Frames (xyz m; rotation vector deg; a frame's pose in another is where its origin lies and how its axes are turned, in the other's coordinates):
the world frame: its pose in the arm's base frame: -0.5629 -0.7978 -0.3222 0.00 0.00 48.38
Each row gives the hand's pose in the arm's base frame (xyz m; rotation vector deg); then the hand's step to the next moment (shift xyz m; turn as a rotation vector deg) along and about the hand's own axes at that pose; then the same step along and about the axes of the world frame.
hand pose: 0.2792 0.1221 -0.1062 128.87 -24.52 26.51
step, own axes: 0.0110 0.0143 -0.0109 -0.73 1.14 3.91
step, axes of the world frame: -0.0011 -0.0026 0.0209 -2.93 -2.07 -2.06
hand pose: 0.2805 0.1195 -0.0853 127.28 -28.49 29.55
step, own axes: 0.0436 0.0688 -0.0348 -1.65 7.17 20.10
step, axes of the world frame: -0.0209 -0.0120 0.0852 -15.22 -12.27 -8.72
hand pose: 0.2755 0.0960 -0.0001 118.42 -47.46 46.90
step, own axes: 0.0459 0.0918 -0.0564 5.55 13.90 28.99
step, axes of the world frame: -0.0492 0.0346 0.1005 -23.69 -21.83 -5.13
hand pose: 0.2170 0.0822 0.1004 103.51 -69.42 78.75
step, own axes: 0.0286 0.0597 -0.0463 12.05 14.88 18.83
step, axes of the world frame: -0.0449 0.0563 0.0366 -22.44 -14.16 4.14
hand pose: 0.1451 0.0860 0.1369 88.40 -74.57 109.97
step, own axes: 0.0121 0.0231 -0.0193 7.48 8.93 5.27
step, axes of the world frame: -0.0210 0.0247 0.0013 -12.20 -2.61 2.81
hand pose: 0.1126 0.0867 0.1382 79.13 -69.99 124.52
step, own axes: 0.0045 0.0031 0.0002 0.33 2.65 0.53
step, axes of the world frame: -0.0048 0.0011 0.0023 -2.54 -0.24 -0.95
